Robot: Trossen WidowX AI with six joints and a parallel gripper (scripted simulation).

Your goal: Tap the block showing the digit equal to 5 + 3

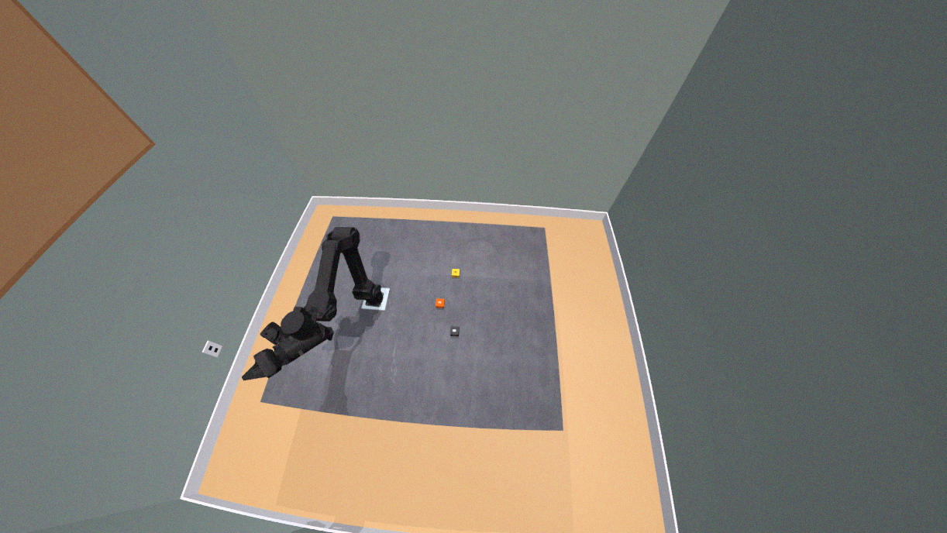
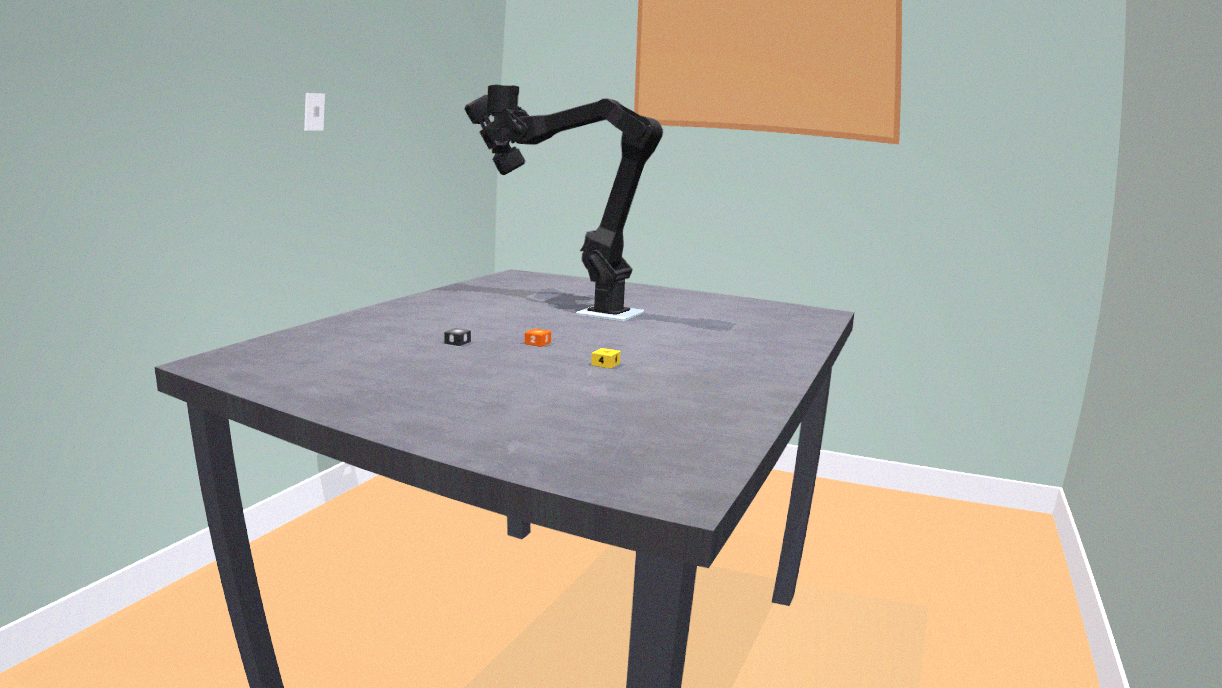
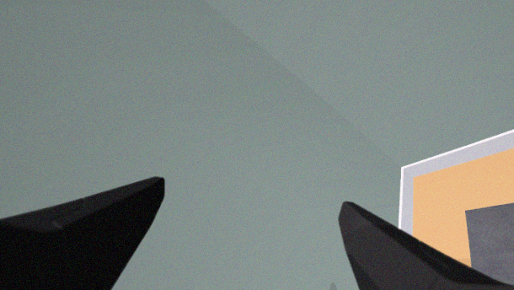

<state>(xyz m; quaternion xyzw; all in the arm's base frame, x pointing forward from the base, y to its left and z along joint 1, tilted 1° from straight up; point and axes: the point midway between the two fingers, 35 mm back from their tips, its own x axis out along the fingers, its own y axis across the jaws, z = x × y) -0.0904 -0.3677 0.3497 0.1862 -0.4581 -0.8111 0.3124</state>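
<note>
Right now my gripper tip is 47 cm short of the black block, 30 cm to the right of it and 34 cm above it. The rest, counted from my gripper tip: orange block (40 cm ahead, 41 cm to the left, 34 cm below); yellow block (44 cm ahead, 55 cm to the left, 34 cm below).
</note>
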